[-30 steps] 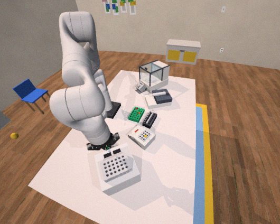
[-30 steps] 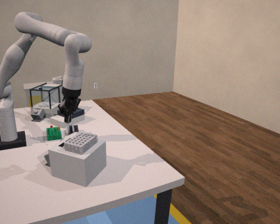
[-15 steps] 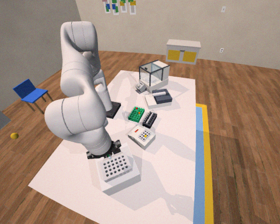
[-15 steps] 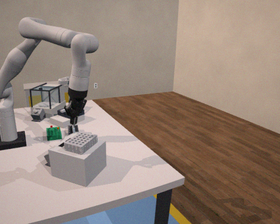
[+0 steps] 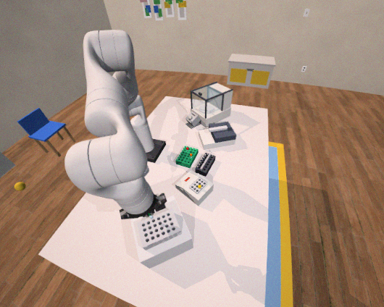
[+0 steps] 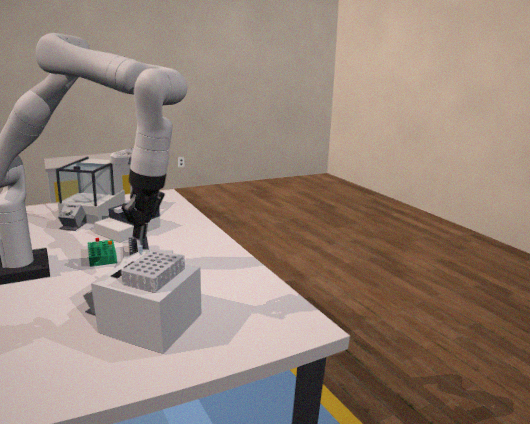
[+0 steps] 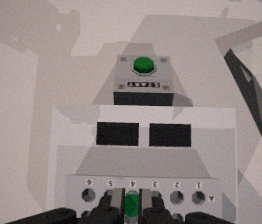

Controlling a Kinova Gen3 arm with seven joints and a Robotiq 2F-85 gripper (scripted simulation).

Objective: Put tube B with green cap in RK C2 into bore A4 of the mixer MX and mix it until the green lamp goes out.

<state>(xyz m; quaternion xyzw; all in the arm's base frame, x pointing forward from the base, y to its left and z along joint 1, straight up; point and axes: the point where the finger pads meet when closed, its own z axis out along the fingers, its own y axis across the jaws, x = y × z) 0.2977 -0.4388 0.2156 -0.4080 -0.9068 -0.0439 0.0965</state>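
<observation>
My hand is 20 mm short of the grey shaking block, 10 mm to the left of it and 90 mm above it. Also, from my hand: black magnet block 80 mm ahead, 410 mm to the left, 230 mm below; then dry block 60 mm ahead, 250 mm to the left, 220 mm below; then green start key 100 mm behind, 120 mm to the left, 180 mm below.
</observation>
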